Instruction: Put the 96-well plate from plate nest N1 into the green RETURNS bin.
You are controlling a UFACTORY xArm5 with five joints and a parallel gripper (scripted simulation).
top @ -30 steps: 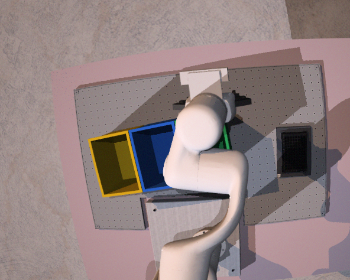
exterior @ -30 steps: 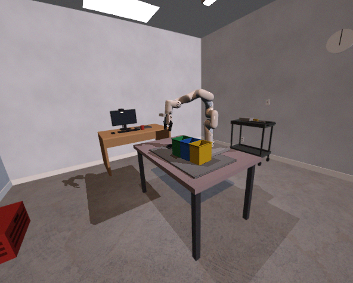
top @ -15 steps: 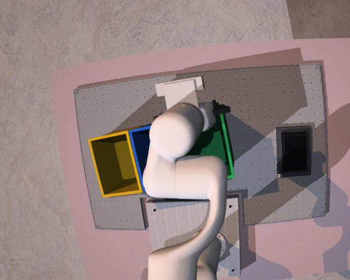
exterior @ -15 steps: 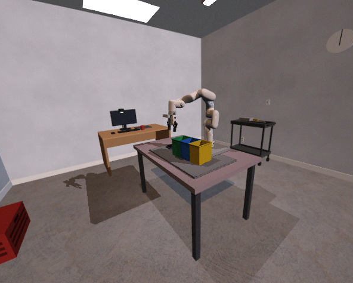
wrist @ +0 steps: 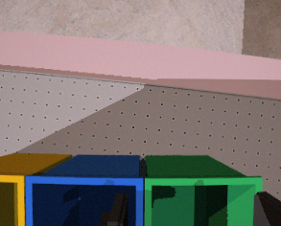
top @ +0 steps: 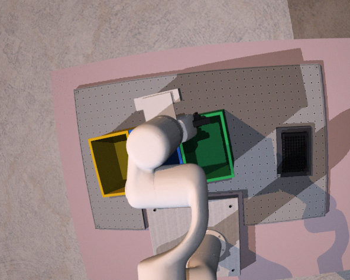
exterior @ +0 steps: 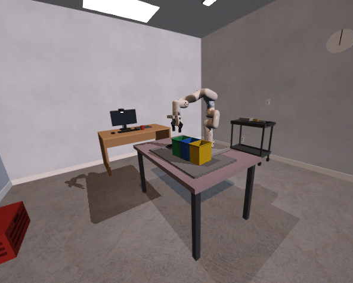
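Now: the black 96-well plate 200 mm behind my hand, 290 mm to the right of it and 260 mm below it. Round my hand: blue bin: 80 mm behind, 100 mm to the left, 190 mm below; yellow bin: 70 mm behind, 230 mm to the left, 190 mm below; green bin: 90 mm behind, 30 mm to the right, 190 mm below.
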